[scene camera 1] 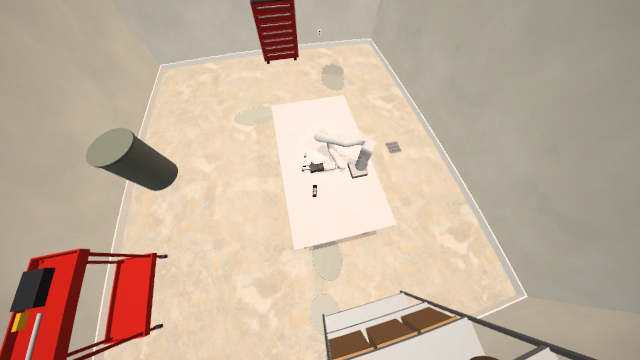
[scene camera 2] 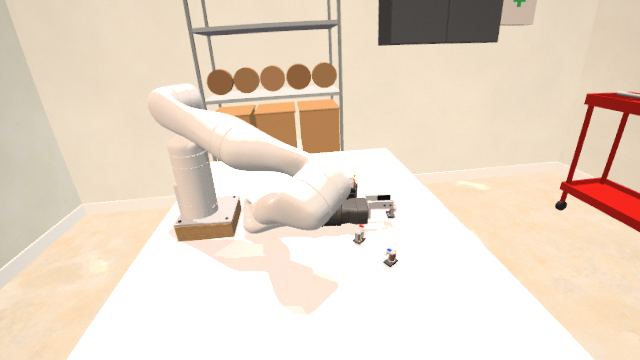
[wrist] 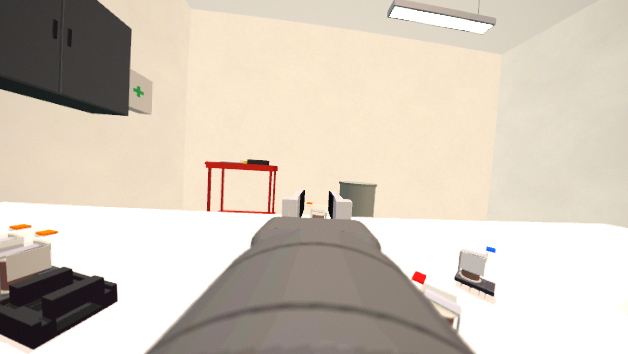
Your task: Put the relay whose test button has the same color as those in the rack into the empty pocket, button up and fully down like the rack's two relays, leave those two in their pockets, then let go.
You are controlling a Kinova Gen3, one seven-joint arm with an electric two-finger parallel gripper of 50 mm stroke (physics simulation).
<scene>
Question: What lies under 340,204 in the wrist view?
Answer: The gripper.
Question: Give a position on a red-button relay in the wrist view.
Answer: At 450,299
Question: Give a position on a blue-button relay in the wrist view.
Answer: At 476,266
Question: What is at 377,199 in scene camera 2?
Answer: The gripper.
</scene>
